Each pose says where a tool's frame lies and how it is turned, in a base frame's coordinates. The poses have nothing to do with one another.
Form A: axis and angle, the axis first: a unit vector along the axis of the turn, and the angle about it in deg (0 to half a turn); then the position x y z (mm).
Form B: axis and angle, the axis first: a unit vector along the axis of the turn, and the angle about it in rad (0 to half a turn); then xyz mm. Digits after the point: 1 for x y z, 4 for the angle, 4 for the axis.
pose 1, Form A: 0.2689, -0.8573, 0.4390, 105.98, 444.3, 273.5, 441.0
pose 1, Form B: 0.2689, -0.8573, 0.4390, 1.8497, 444.3, 273.5, 441.0
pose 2, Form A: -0.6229, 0.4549, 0.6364, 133.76, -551.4, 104.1, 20.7
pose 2, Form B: -0.6229, 0.4549, 0.6364, 2.3346, -551.4, 104.1, 20.7
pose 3, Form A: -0.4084, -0.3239, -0.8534, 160.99, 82.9, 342.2, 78.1
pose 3, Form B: -0.4084, -0.3239, -0.8534, 2.8098, 82.9, 342.2, 78.1
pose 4, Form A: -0.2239, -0.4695, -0.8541, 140.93, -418.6, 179.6, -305.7
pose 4, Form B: -0.2239, -0.4695, -0.8541, 2.4597, -418.6, 179.6, -305.7
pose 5, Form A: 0.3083, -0.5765, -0.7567, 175.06, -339.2, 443.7, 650.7
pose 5, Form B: 0.3083, -0.5765, -0.7567, 3.0554, -339.2, 443.7, 650.7
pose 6, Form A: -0.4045, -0.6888, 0.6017, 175.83, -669.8, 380.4, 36.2
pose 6, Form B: -0.4045, -0.6888, 0.6017, 3.0688, -669.8, 380.4, 36.2
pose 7, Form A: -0.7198, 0.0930, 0.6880, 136.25, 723.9, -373.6, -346.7
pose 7, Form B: -0.7198, 0.0930, 0.6880, 2.3780, 723.9, -373.6, -346.7
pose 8, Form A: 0.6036, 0.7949, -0.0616, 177.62, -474.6, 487.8, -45.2
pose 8, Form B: 0.6036, 0.7949, -0.0616, 3.1001, -474.6, 487.8, -45.2
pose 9, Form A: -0.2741, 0.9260, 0.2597, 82.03, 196.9, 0.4, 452.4
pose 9, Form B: -0.2741, 0.9260, 0.2597, 1.4317, 196.9, 0.4, 452.4
